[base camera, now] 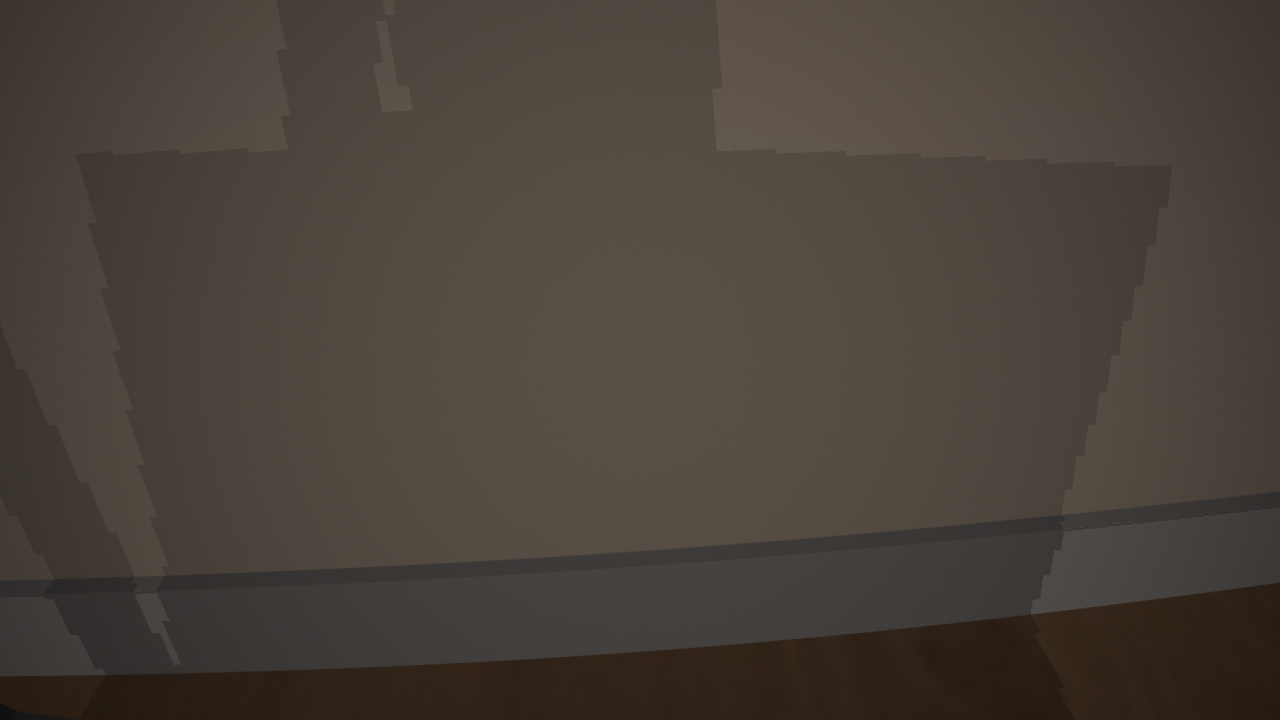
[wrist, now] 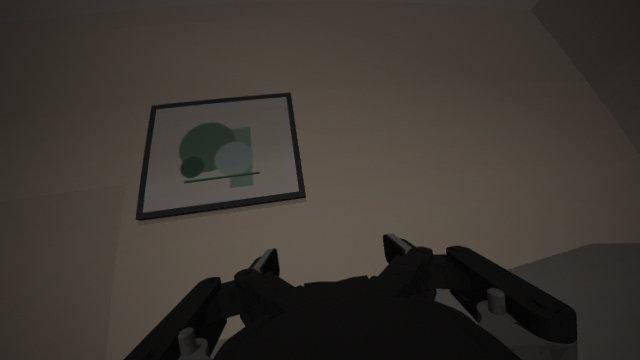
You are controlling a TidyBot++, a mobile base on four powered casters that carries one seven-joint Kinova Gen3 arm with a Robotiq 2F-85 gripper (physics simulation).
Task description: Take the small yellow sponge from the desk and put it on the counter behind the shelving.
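Places are measured from the arm's base along level axes (x ahead, y left, z up), in millimetres.
Pixels of known places: gripper, fingertip midpoint: (wrist: 331, 253).
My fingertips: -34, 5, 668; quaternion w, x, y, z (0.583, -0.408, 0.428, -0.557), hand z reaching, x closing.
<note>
Behind a point stands the place of what it marks, as x, y, z.
My gripper (wrist: 331, 253) @[-34, 5, 668] is open in the wrist view, its two fingertips wide apart with wall showing between them. A flat grey surface, which looks like part of the desk top (wrist: 592, 287) @[250, -534, 476], shows at the lower right of the wrist view, beyond and beside the right finger. The small yellow sponge does not show in either view; the gripper's dark body hides the lower middle of the wrist view. The counter and the shelving do not show in either view.
A framed picture (wrist: 216, 206) @[394, 349, 840] with green shapes hangs on the beige wall (wrist: 425, 125) @[531, -491, 1074] (base camera: 626, 358) @[458, 48, -236]. In the base view, the wall fills most of the picture close ahead, with a pale baseboard (base camera: 581, 608) @[440, 85, -423] and brown wooden floor (base camera: 716, 685) @[419, -6, -474] below. Shadows lie across them.
</note>
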